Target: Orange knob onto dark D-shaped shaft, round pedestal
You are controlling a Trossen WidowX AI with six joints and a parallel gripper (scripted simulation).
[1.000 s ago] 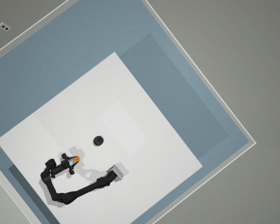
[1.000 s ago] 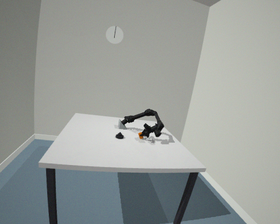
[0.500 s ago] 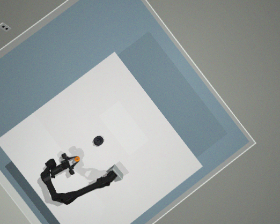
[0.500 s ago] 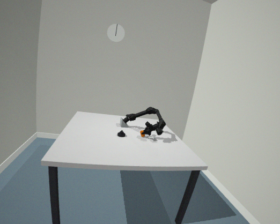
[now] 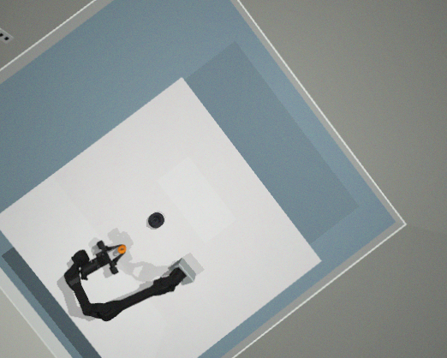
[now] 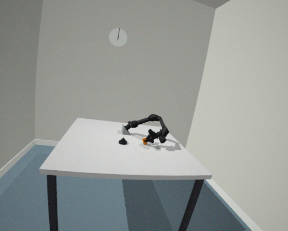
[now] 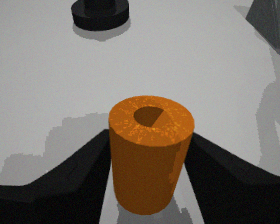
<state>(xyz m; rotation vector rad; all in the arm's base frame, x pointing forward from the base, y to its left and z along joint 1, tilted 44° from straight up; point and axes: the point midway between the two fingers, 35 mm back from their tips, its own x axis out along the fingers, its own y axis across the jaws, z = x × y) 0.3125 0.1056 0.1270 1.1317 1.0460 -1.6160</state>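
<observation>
My gripper tip is now 10 mm to the right of the orange knob and 10 mm above it. The rest, counted from my gripper tip: pedestal (220 mm to the right, 10 mm below, 10 mm behind).
</observation>
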